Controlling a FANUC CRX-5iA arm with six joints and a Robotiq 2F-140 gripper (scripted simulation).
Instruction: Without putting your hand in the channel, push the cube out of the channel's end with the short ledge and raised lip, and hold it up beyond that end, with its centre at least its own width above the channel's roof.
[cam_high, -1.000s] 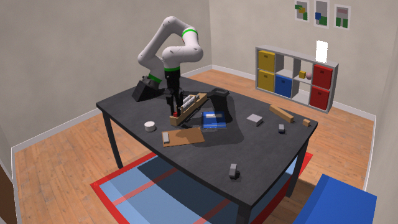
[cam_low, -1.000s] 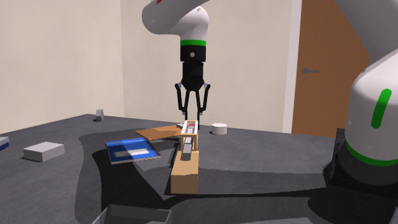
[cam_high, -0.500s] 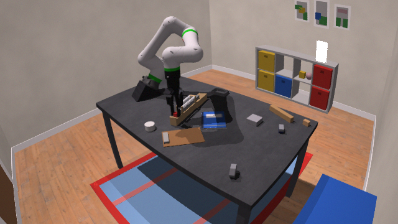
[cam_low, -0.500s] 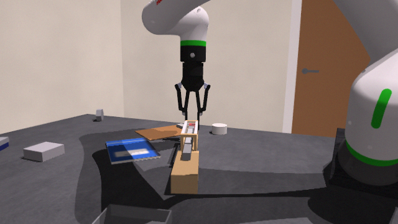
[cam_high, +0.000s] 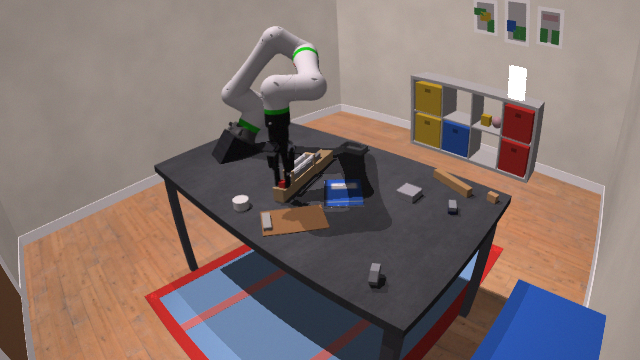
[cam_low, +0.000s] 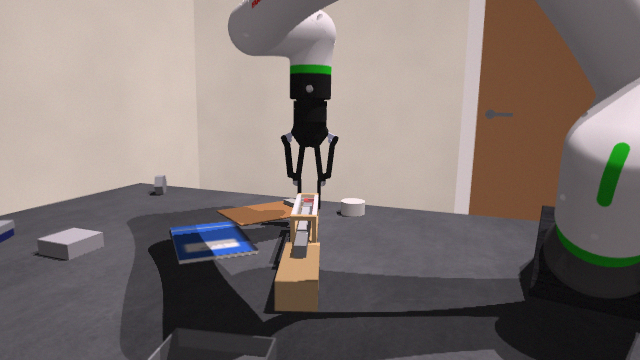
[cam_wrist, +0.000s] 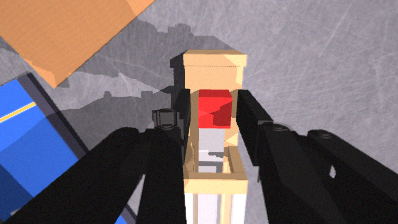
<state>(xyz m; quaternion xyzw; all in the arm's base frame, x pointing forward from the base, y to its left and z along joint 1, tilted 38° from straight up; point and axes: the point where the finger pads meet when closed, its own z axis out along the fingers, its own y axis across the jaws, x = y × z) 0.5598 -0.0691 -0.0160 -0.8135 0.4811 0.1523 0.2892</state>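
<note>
The red cube lies 2 cm below my hand. Also, from my hand: wooden channel 12 cm to the left, 7 cm behind, 3 cm below; then grey block 39 cm to the left, 31 cm ahead, 7 cm below; then pale grey stick 20 cm to the left, 11 cm behind, 3 cm below.
</note>
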